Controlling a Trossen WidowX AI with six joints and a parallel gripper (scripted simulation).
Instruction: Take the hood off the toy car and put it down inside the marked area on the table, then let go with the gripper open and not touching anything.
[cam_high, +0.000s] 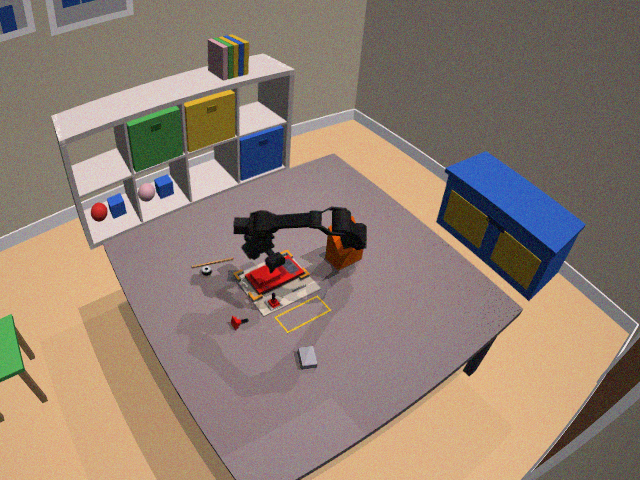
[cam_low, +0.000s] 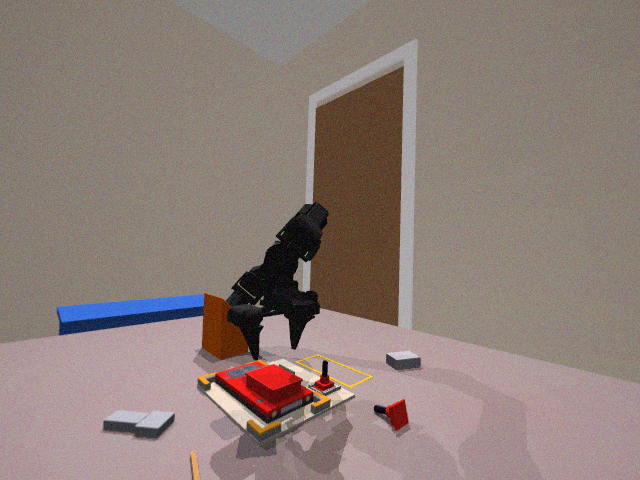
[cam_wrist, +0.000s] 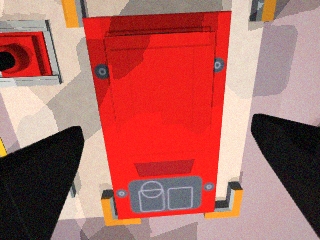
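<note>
My gripper tip is 5 cm above the hood. Round my gripper tip: wooden stick (14 cm ahead, 18 cm to the right, 9 cm below).
</note>
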